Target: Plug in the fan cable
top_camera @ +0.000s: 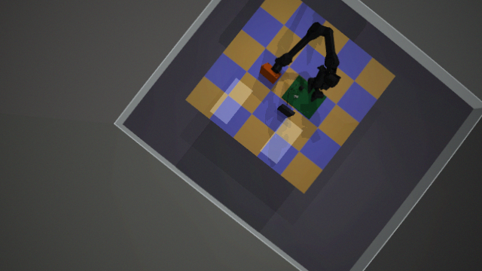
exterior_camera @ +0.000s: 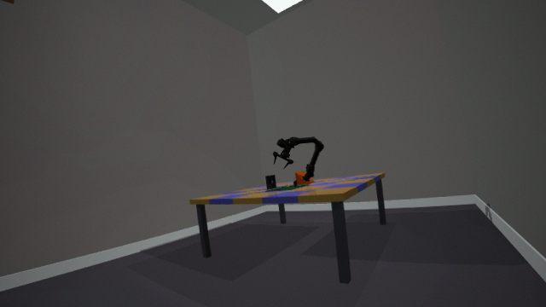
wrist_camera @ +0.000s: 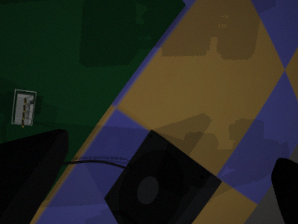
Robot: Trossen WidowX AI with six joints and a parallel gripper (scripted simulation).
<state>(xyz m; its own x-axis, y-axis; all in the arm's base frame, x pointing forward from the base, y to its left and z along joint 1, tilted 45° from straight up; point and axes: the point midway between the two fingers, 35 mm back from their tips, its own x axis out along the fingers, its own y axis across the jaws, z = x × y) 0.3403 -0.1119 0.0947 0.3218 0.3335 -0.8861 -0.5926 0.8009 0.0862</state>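
The black fan plug is 16 cm below my gripper tip, 9 cm to the left of it and 8 cm behind it. From my gripper tip the other things lie so: four-pin fan header: 18 cm below, 6 cm behind, 2 cm to the left; green circuit board: 20 cm below, 7 cm to the left, 1 cm behind; black fan: 14 cm to the right, 13 cm below, 4 cm behind.
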